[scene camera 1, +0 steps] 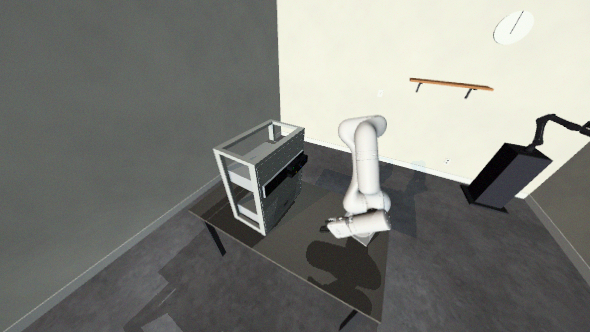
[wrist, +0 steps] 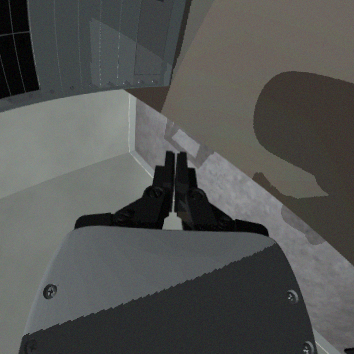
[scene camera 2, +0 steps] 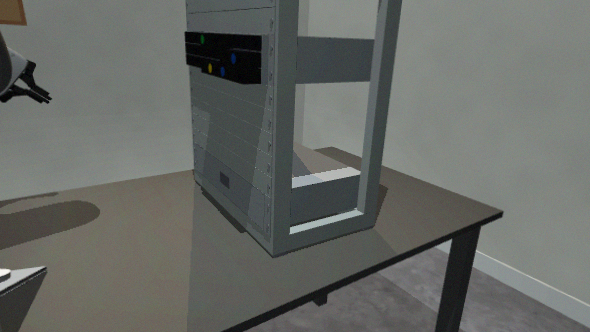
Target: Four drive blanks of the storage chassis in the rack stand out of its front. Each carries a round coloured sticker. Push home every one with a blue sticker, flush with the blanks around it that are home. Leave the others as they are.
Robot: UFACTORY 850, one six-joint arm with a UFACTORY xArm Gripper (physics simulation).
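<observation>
The black storage chassis [scene camera 1: 275,184] [scene camera 2: 250,65] [wrist: 17,60] sits in the upper part of the grey rack [scene camera 1: 258,200] [scene camera 2: 284,125]. In scene camera 2, a green sticker [scene camera 2: 202,39] is at its upper left, a blue sticker [scene camera 2: 233,58] right of the middle, and a yellow sticker [scene camera 2: 210,68] and another blue sticker [scene camera 2: 222,71] are lower down. Blanks around them stand out of the front; exact depths are hard to tell. In the wrist view part of the chassis shows, with no sticker visible. My gripper [scene camera 1: 322,228] [scene camera 2: 48,99] [wrist: 174,165] is shut and empty, in front of the rack and apart from it.
The rack stands on a brown table [scene camera 1: 280,245] [scene camera 2: 135,280]. Plain panels fill its front above and below the chassis. A wooden wall shelf [scene camera 1: 450,84] and a dark cabinet [scene camera 1: 510,175] with a black arm stand beyond the robot.
</observation>
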